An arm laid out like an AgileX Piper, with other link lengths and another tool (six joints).
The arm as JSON. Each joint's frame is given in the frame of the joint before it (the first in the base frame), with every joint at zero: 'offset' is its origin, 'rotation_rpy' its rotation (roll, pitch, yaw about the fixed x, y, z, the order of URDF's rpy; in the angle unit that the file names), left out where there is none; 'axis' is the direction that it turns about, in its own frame. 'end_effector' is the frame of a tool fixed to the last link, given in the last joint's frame.
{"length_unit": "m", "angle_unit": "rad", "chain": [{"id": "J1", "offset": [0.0, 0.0, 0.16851], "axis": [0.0, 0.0, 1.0]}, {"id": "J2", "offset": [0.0, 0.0, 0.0], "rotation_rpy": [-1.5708, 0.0, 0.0], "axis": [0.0, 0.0, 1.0]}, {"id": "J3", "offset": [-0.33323, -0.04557, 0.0], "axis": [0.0, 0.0, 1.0]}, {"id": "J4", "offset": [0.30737, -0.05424, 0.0], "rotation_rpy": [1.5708, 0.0, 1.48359], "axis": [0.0, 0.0, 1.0]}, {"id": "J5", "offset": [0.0, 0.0, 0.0], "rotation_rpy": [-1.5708, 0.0, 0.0], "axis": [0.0, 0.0, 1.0]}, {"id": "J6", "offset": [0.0, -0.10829, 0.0], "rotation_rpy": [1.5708, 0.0, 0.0], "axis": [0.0, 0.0, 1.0]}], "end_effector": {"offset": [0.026, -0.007, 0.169], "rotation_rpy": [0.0, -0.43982, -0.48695]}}
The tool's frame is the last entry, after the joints.
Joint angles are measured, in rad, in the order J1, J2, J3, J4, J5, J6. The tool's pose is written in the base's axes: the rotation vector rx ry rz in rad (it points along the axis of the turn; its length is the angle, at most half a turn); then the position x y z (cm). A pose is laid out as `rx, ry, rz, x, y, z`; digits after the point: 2 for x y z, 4 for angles.
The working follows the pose.
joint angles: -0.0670 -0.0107 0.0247 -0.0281 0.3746 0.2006
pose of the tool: -0.2599, 1.4322, -0.2023, 23.03, -2.07, 15.26
Where each joint sits with the arm in this pose, in the base's axes (m; each line is computed from the numbers above, not from the rounded line before):
J1: 0.0000 0.0000 0.1685
J2: 0.0000 0.0000 0.1685
J3: -0.3329 0.0223 0.2105
J4: -0.0255 0.0017 0.2604
J5: -0.0255 0.0017 0.2604
J6: 0.0776 -0.0063 0.2283
the tool: 0.2303 -0.0207 0.1526

